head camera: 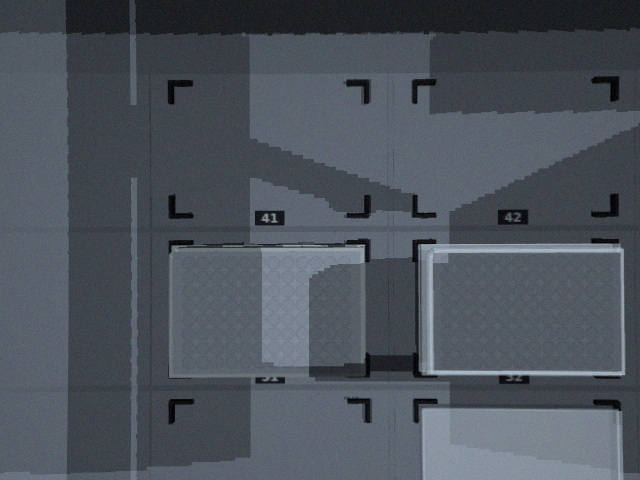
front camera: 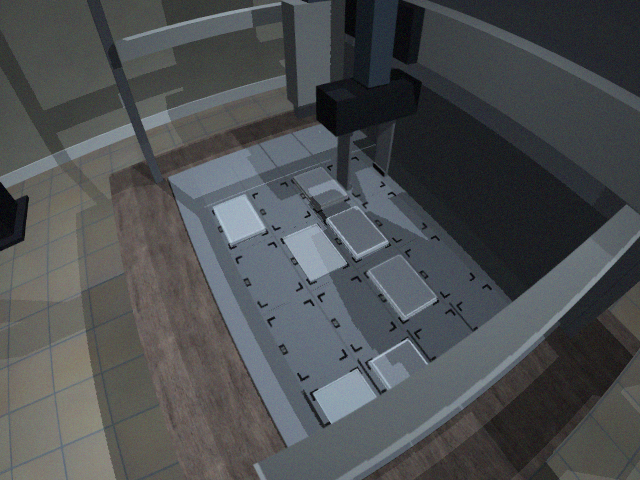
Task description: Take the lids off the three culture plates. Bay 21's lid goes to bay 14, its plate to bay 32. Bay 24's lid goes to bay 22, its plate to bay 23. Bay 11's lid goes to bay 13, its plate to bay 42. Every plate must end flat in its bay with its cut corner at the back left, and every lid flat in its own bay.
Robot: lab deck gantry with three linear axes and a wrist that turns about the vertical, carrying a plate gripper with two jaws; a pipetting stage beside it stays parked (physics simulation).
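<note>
My gripper hangs above the back of the deck in the front view, jaws apart, with no plate seen between them; its jaws do not show in the head view. A clear plate lies flat in bay 32, its cut corner at the back left. A pale lid lies in bay 22. Another pale lid lies in bay 14, partly hidden by the front rail. A clear plate is in bay 24, also partly hidden. A pale lidded plate stands in bay 11.
Another plate stands in bay 31, left of bay 32. A further plate stands in bay 33. A grey rail crosses the near side of the front view. Bays 41 and 42 show bare corner marks in the head view.
</note>
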